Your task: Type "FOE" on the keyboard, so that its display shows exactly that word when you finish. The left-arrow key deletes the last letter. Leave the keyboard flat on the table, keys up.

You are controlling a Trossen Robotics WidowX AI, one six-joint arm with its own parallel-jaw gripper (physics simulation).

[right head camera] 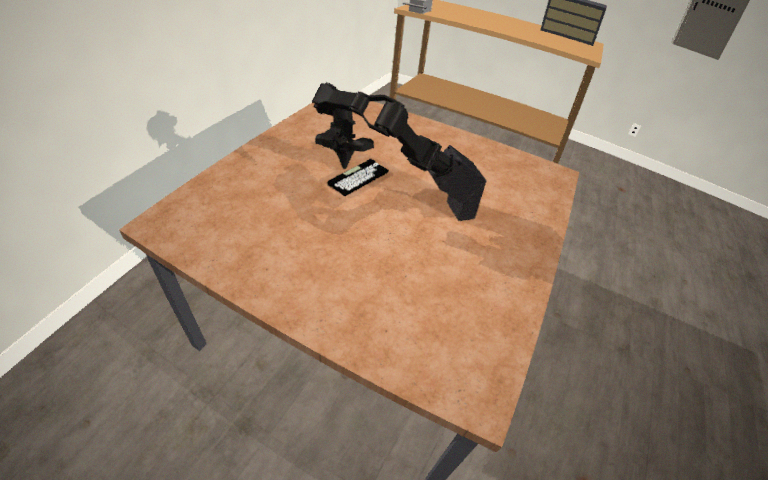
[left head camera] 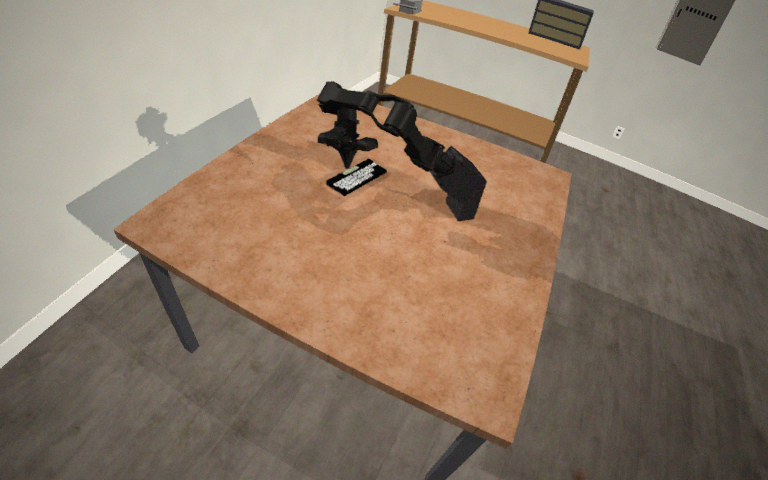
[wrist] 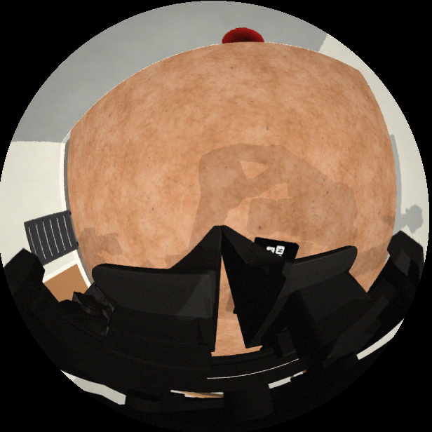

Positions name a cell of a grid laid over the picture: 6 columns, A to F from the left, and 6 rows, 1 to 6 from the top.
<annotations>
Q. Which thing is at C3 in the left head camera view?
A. A black keyboard.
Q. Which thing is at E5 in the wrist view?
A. My gripper.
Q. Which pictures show my gripper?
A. The right head camera view, the left head camera view and the wrist view: all of them.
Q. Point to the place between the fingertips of my gripper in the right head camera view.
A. C3
</annotations>
